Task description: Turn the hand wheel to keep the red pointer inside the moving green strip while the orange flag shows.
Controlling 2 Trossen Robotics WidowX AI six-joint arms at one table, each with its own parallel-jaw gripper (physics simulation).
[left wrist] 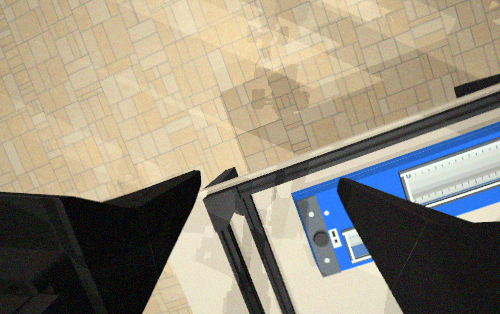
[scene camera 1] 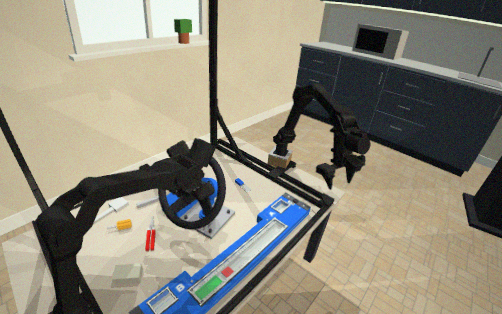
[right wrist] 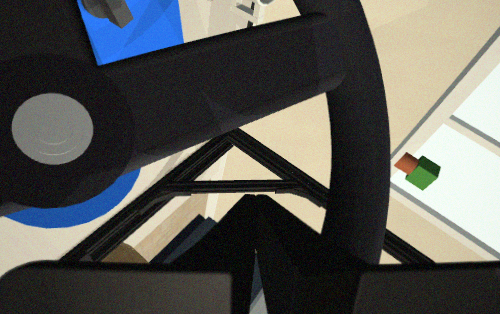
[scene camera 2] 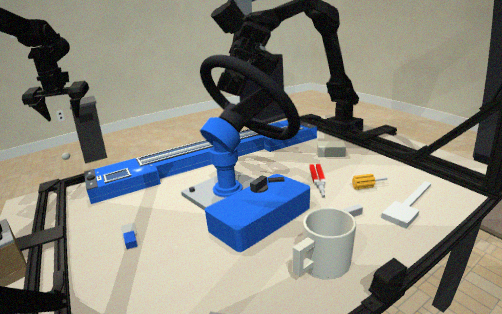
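The black hand wheel stands tilted on a blue column. My right gripper is shut and empty. It reaches in at the wheel, between a spoke and the rim. The long blue gauge rail lies along the table's front edge. On it, the red pointer sits just outside the green strip, on its right. I see no orange flag. My left gripper is open and empty, hanging above the table's right corner.
A blue box with a knob stands by the column. Also on the table are a grey mug, red pliers, a yellow screwdriver and a grey block. A black frame post rises behind.
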